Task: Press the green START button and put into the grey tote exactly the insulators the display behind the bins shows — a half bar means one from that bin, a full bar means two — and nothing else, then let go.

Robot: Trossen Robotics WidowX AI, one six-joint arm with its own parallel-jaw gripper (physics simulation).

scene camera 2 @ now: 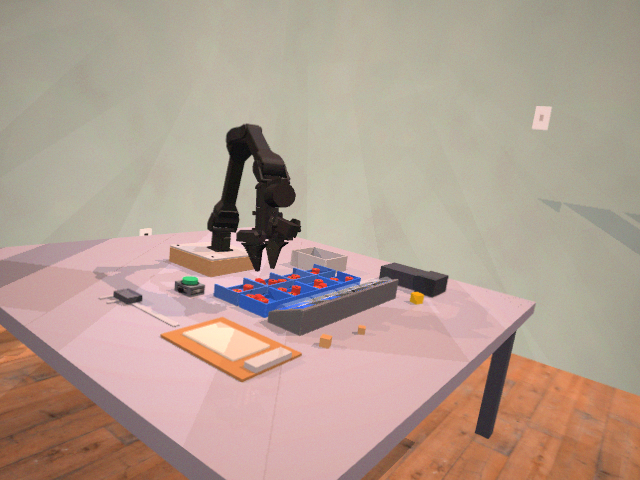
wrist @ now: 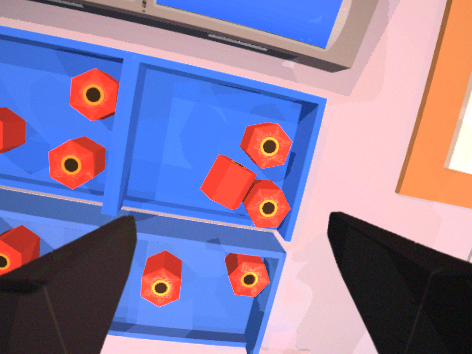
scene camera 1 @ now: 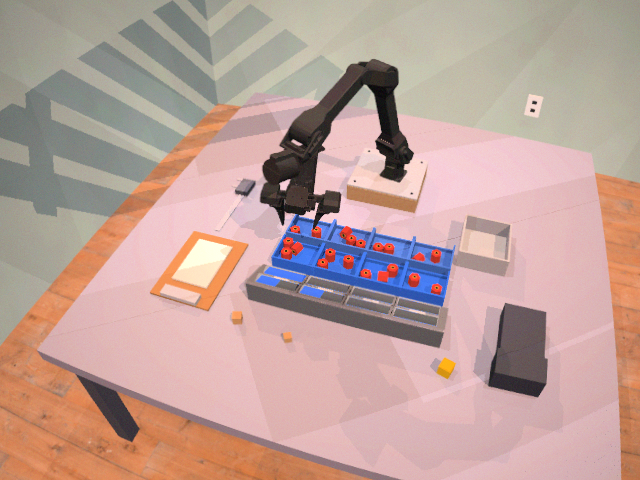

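Observation:
My gripper (scene camera 1: 298, 226) (scene camera 2: 264, 268) (wrist: 233, 225) is open and empty, above the back-left bin, tips apart from the insulators. The blue bins (scene camera 1: 299, 263) (scene camera 2: 253, 305) (wrist: 129, 100) stand in two rows. The front-left bin holds three red insulators, one (wrist: 227, 181) lying tipped. The back-left bin holds two upright insulators (wrist: 161, 280) (wrist: 248, 275). The display (scene camera 1: 341, 315) (scene camera 2: 336, 311) shows a full upper and a half lower bar at far left, and a half lower bar beside it; the others are unlit. The grey tote (scene camera 1: 483, 260) looks empty. The green START button (scene camera 2: 189, 280) is hidden in scene camera 1.
A black block (scene camera 1: 521, 346) (scene camera 2: 413, 279) and a yellow cube (scene camera 1: 446, 367) (scene camera 2: 416, 298) lie to the right. An orange board (scene camera 1: 237, 253) lies left of the display. Two small orange cubes (scene camera 1: 236, 317) (scene camera 1: 287, 336) lie beyond the display. A dark box (scene camera 2: 127, 296) with a strip lies near the button.

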